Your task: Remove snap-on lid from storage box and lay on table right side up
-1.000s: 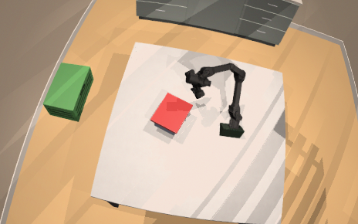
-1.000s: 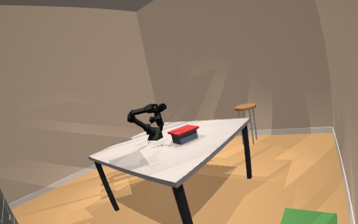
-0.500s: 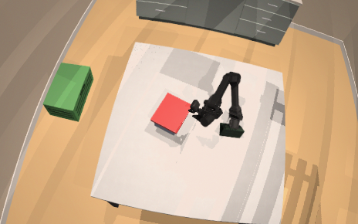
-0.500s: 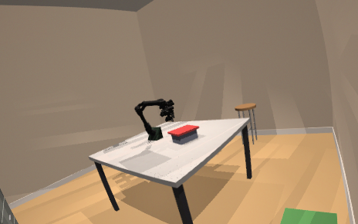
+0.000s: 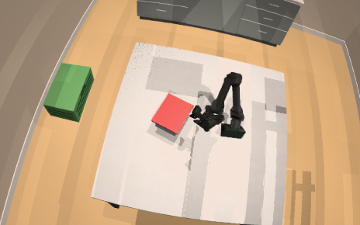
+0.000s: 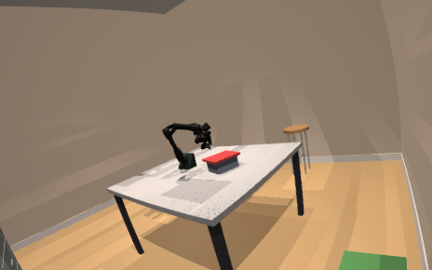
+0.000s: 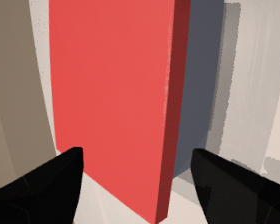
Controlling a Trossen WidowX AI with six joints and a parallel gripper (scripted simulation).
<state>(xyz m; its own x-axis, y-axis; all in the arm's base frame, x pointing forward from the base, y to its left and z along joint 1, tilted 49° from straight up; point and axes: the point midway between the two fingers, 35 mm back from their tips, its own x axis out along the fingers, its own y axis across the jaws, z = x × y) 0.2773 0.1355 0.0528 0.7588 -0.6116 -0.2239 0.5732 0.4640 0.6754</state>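
Now: the red lid 120 mm ahead of my gripper tip, 50 mm to the right of it and 70 mm below it. Also, from my gripper tip: grey storage box (120 mm ahead, 50 mm to the right, 120 mm below).
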